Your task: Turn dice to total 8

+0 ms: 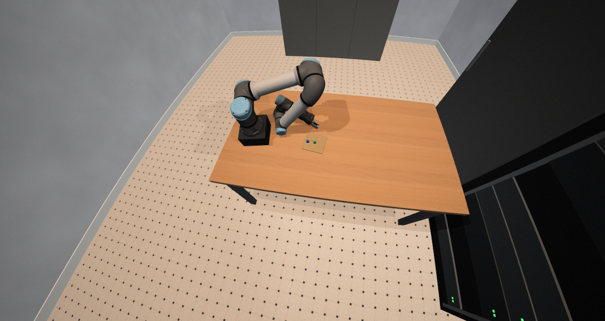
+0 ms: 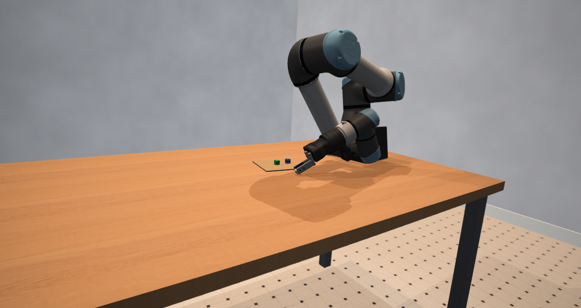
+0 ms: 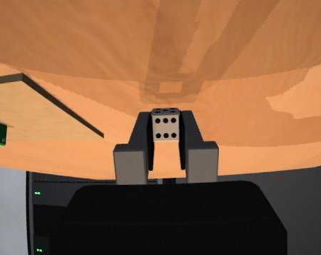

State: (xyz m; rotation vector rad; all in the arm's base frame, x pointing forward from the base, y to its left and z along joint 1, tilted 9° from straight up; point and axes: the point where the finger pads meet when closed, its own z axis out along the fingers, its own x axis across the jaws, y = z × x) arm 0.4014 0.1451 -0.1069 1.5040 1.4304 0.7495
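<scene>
The white die is 10 mm ahead of my hand and 10 mm below it. Round my hand: green die (10 mm ahead, 130 mm to the right, 10 mm below); mat (10 mm ahead, 130 mm to the right, 20 mm below); blue die (30 mm behind, 140 mm to the right, 10 mm below).
</scene>
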